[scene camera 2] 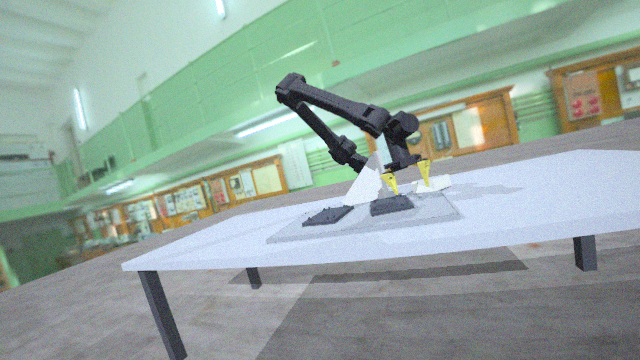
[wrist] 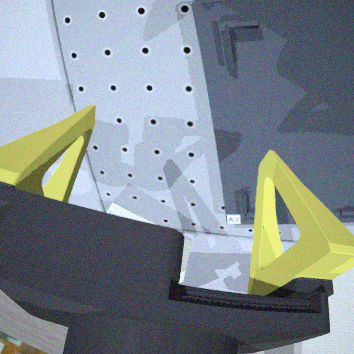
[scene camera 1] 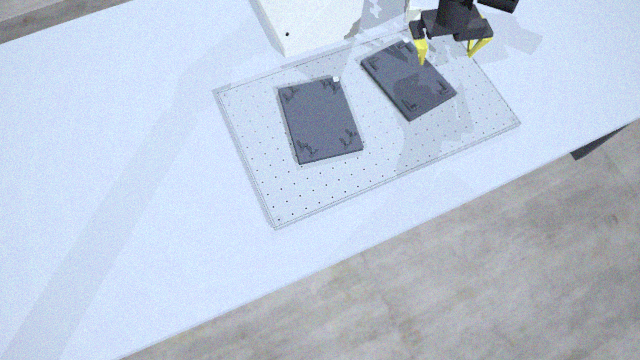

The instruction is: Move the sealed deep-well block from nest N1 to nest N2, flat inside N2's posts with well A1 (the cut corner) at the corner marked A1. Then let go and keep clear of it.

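Seen in the pictures: gripper, fingertip midpoint: [scene camera 2: 411, 190] [wrist: 181, 134] [scene camera 1: 444, 59]; arm's base, origin of the base link: [scene camera 2: 367, 168].
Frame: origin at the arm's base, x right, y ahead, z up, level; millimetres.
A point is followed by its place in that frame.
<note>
Two dark grey nest plates with raised corner posts lie on the perforated board. The left nest [scene camera 1: 320, 120] {z -102, x 117, y 342 mm} [scene camera 2: 330, 216] {z -102, x 96, y 377 mm} and the right nest [scene camera 1: 395, 80] {z -102, x -59, y 322 mm} [scene camera 2: 392, 205] {z -102, x -99, y 370 mm} [wrist: 260, 100] {z -102, x -122, y 342 mm} show no block inside their posts. Each has a small white label at a back corner; which is N1 or N2 cannot be read. A white box-like piece [scene camera 1: 413, 14] {z -92, x -181, y 192 mm} [scene camera 2: 440, 183] {z -97, x -265, y 198 mm} [wrist: 127, 212] {z -110, x -226, y 228 mm}, possibly the block, is behind the board, mostly hidden by the gripper. My gripper [scene camera 1: 446, 60] {z -77, x -162, y 332 mm} [scene camera 2: 412, 190] {z -77, x -162, y 332 mm} [wrist: 181, 134] {z -77, x -162, y 332 mm} is wide open and empty, above the board's back right, one yellow finger over the right nest's edge.
The pale perforated board [scene camera 1: 300, 192] {z -114, x 210, y 451 mm} [scene camera 2: 290, 236] {z -113, x 189, y 492 mm} [wrist: 130, 100] {z -114, x -204, y 334 mm} lies on the white table [scene camera 1: 150, 200] {z -127, x 453, y 346 mm} [scene camera 2: 525, 200] {z -127, x -403, y 450 mm}. A large white slanted piece [scene camera 1: 315, 22] {z -50, x 43, y 166 mm} [scene camera 2: 365, 186] {z -58, x -1, y 167 mm} stands behind the board, beside the arm's base. The table's front edge runs below the board.
</note>
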